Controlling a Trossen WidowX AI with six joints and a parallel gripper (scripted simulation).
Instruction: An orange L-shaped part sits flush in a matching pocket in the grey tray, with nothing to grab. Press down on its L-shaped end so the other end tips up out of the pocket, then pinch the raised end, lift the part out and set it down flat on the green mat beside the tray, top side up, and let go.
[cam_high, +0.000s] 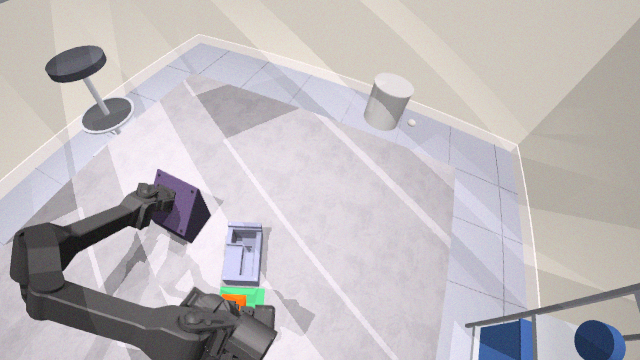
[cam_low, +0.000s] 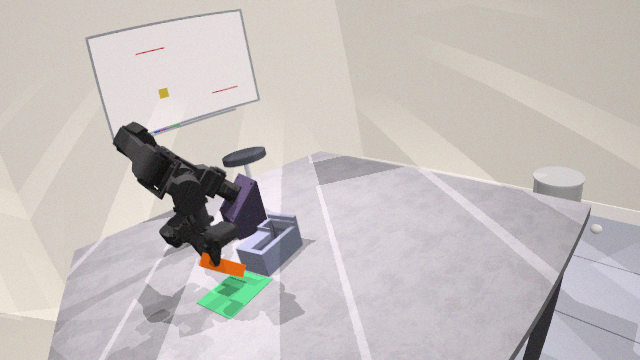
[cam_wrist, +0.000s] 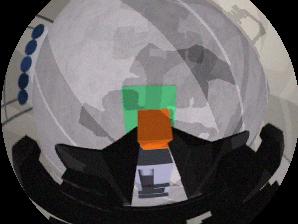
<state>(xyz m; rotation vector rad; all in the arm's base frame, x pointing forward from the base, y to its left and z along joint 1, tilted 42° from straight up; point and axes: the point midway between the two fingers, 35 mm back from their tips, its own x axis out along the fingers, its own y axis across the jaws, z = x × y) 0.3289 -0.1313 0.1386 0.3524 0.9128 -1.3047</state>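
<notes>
Right now my gripper tip is 3 cm past the orange L-shaped part, 3 cm to the right of it and 3 cm above it. The rest, counted from my gripper tip: green mat 1 cm behind, 2 cm to the left, 11 cm below.
</notes>
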